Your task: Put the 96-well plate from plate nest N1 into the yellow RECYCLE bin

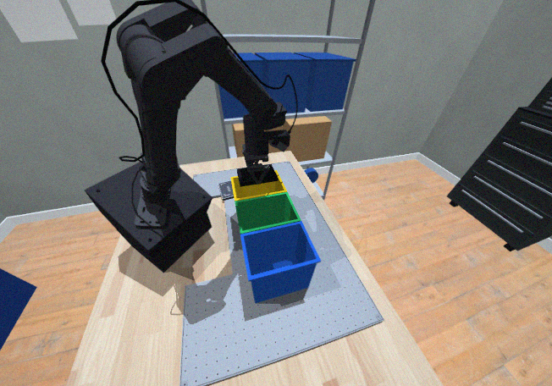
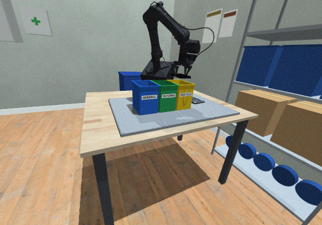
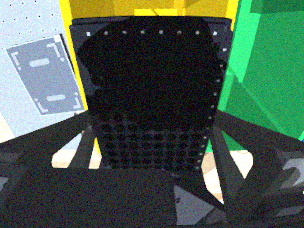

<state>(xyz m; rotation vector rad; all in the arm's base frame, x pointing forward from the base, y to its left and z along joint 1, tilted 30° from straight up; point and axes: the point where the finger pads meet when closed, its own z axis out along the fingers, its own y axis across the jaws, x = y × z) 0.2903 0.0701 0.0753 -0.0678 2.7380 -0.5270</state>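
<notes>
My hand is right at the black 96-well plate. The rest, counted from my hand: green returns bin: 140 mm below, 130 mm to the right; yellow recycle bin: 140 mm below; blue general bin: 260 mm to the right, 140 mm below.
</notes>
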